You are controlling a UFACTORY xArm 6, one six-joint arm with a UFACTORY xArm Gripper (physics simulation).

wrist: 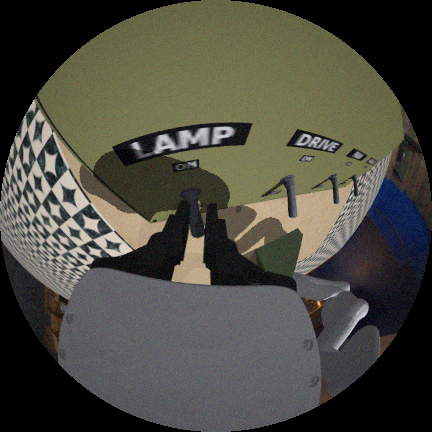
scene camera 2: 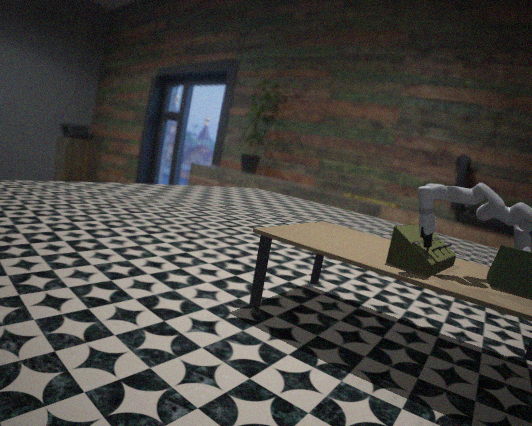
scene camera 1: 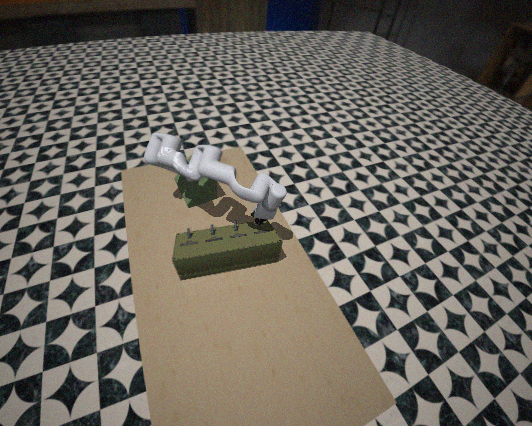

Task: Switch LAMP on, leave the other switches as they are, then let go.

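Pixels of known places: gripper, fingertip midpoint: [wrist: 197, 216] [scene camera 2: 427, 246] [scene camera 1: 258, 222]; arm's base, origin of the base link: [scene camera 2: 521, 263].
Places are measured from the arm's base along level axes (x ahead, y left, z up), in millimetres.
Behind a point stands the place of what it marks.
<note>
The olive switch box [scene camera 1: 227, 257] @[x 634, y -108, z 1 mm] [scene camera 2: 404, 250] @[x 639, y 168, z -50 mm] [wrist: 215, 75] stands on the table, with a row of grey levers. The LAMP lever [wrist: 196, 222] @[x 528, y 133, z -2 mm] is at one end of the row, below the LAMP label [wrist: 185, 141] @[x 586, y 111, z -8 mm] and its ON mark [wrist: 185, 166] @[x 566, y 120, z -21 mm]. It juts out from the panel; its exact tilt is hard to tell. My gripper [scene camera 1: 259, 221] @[x 526, y 132, z -10 mm] [scene camera 2: 426, 243] @[x 526, y 132, z -10 mm] [wrist: 197, 216] @[x 526, y 132, z -10 mm] is shut on the LAMP lever, black fingers on either side. The DRIVE lever [scene camera 1: 236, 226] @[x 482, y 26, z -25 mm] [wrist: 291, 197] @[x 477, y 27, z -22 mm] stands beside it, apart from the fingers. Two further levers stand beyond; their labels are too small to read surely.
A dark green block [scene camera 1: 199, 195] @[x 142, y -33, z -65 mm] [scene camera 2: 514, 270] @[x 50, y 81, z -31 mm] [wrist: 282, 252] @[x 144, y -7, z -80 mm] stands on the tan table [scene camera 1: 240, 340] @[x 947, y -225, z -140 mm] [scene camera 2: 320, 240] @[x 1129, y 21, z -140 mm] near the arm's base. The white arm reaches past it to the switch box. The table's long edge runs close to the box's LAMP end.
</note>
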